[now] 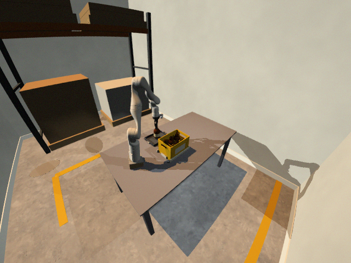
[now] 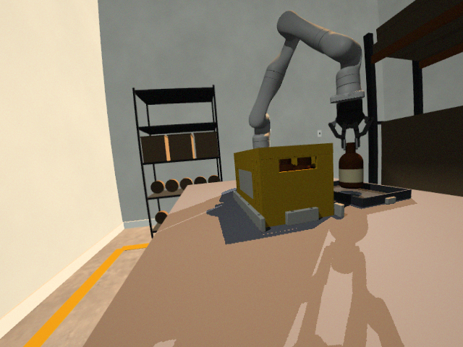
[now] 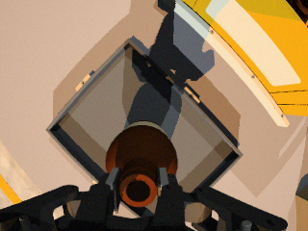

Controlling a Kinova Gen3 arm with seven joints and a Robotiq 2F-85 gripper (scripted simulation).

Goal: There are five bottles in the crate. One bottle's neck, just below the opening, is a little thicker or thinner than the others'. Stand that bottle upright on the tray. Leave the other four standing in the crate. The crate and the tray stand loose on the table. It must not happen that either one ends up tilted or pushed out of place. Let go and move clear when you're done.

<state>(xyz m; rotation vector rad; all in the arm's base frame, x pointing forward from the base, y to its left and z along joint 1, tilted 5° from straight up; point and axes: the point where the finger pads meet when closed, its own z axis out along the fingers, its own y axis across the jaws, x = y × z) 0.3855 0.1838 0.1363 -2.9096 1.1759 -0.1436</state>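
Now: hand 7 cm above the brown bottle. From my hand the other things lie so: dark tray (16 cm below); yellow crate (29 cm to the right, 9 cm below).
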